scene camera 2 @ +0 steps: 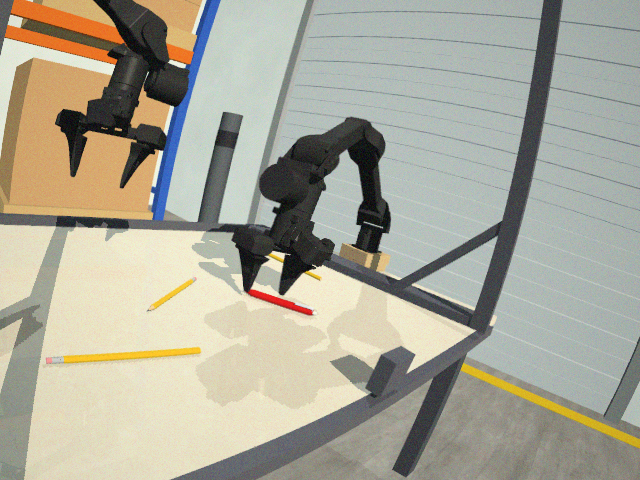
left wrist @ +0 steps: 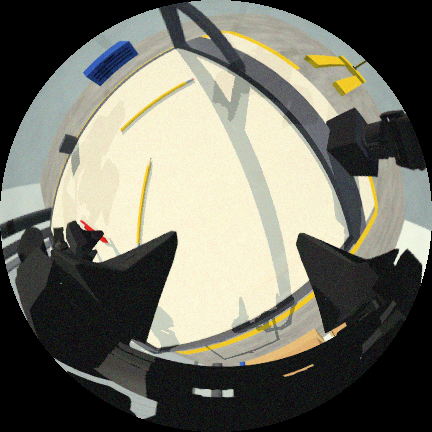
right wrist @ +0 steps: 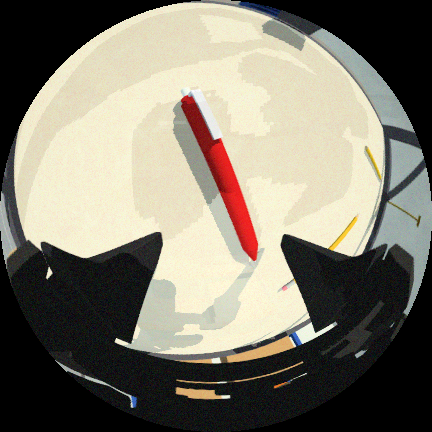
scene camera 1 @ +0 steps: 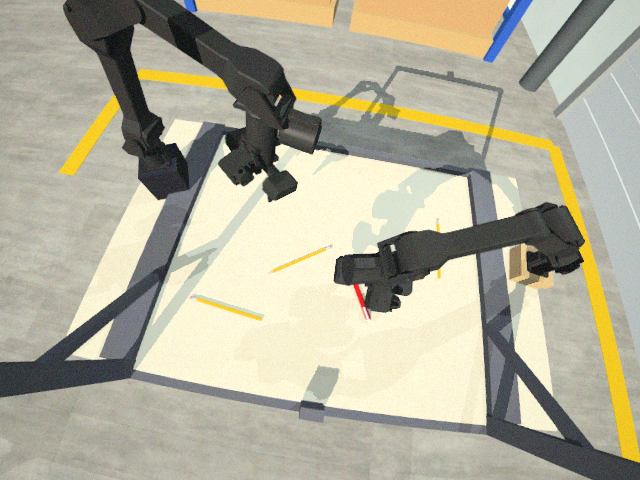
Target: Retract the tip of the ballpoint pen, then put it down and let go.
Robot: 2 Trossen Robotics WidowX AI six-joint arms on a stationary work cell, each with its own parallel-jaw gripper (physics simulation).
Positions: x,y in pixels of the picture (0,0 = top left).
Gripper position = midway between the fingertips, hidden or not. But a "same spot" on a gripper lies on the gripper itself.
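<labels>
Right gripper visible in scene camera 2, the right wrist view, the left wrist view (98,241) and scene camera 1 (361,282). On the right gripper, (scene camera 2: 293,267) and (right wrist: 117,293) are the same spot.
</labels>
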